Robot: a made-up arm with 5 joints.
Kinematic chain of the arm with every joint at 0, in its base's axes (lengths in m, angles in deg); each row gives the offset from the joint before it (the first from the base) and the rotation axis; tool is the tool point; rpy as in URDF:
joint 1: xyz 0 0 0.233 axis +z
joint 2: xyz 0 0 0 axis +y
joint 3: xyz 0.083 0 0.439 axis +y
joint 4: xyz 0.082 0 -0.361 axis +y
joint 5: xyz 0.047 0 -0.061 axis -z
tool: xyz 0 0 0 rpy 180 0 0
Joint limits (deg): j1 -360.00..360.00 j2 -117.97..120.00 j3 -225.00..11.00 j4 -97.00..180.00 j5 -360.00..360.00
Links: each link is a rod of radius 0.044 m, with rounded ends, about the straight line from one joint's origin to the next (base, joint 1, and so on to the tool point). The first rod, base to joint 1, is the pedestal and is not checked.
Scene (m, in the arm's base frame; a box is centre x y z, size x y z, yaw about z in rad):
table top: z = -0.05
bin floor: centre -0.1 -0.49 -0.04 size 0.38 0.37 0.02 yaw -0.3
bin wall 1: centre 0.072 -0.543 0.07 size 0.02 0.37 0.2 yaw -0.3
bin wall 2: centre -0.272 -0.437 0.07 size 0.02 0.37 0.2 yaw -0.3
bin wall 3: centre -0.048 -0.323 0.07 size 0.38 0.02 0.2 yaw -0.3
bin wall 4: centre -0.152 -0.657 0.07 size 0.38 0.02 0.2 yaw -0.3
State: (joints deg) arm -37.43 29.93 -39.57 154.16 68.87
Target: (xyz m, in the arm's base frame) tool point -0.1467 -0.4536 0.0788
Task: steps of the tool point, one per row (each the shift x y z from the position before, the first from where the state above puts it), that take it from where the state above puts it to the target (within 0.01 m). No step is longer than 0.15 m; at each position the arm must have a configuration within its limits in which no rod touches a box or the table.
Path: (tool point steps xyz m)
1: -0.0458 -0.0827 0.0084
2: -0.0703 -0.0717 0.0107
3: -0.0915 -0.0532 0.0129
4: -0.1074 -0.0287 0.0152
5: -0.1164 0.0006 0.0171
6: -0.0044 -0.0138 -0.1180
7: 0.0044 0.0138 -0.1198

